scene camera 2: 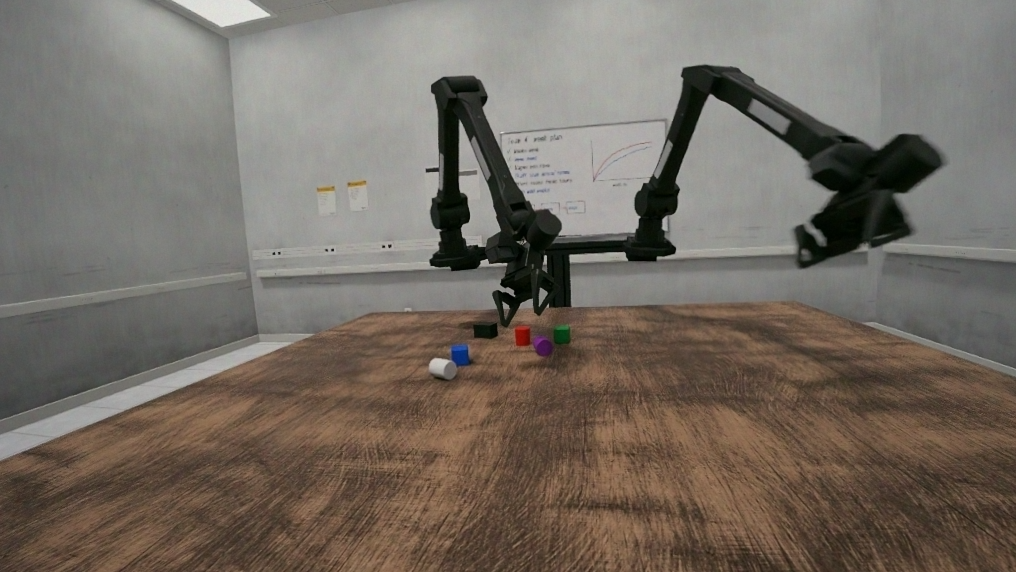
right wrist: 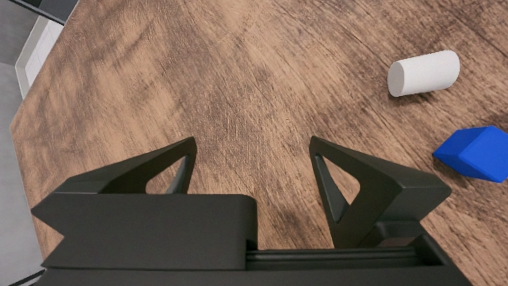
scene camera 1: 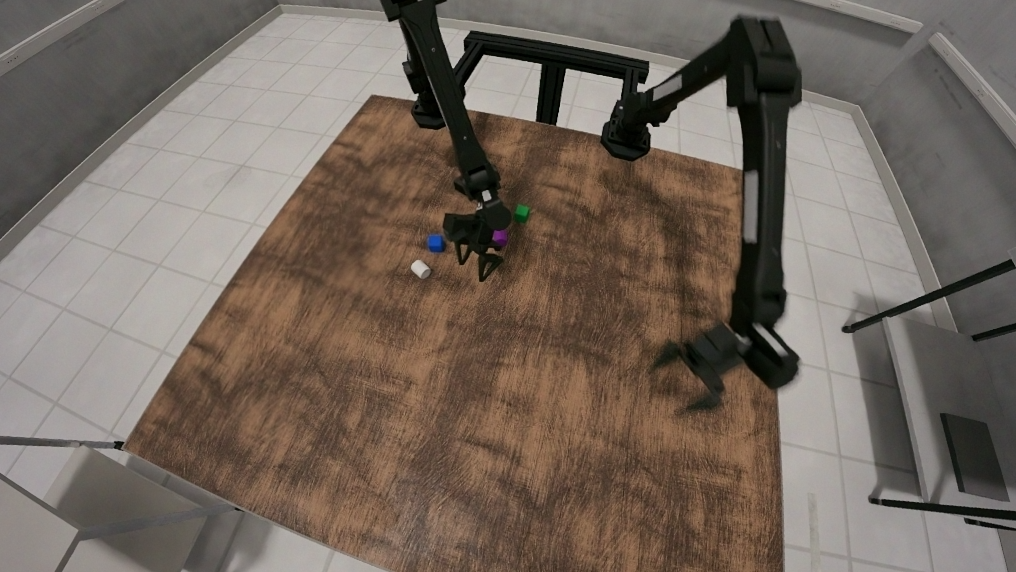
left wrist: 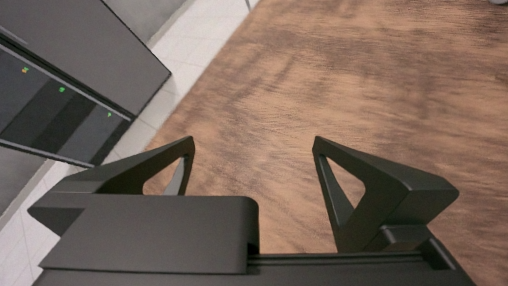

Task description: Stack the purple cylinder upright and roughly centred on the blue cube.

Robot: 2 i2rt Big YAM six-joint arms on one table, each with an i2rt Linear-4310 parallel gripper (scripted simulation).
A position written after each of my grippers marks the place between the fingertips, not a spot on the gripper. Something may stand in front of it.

In view: my left gripper [scene camera 2: 826, 256], my right gripper [scene camera 2: 520, 320] and a white cylinder [right wrist: 435, 71].
My left gripper also shows in scene camera 1 [scene camera 1: 658, 389] and in the left wrist view [left wrist: 253, 142]. My right gripper also shows in the right wrist view [right wrist: 253, 142] and in scene camera 1 [scene camera 1: 471, 273].
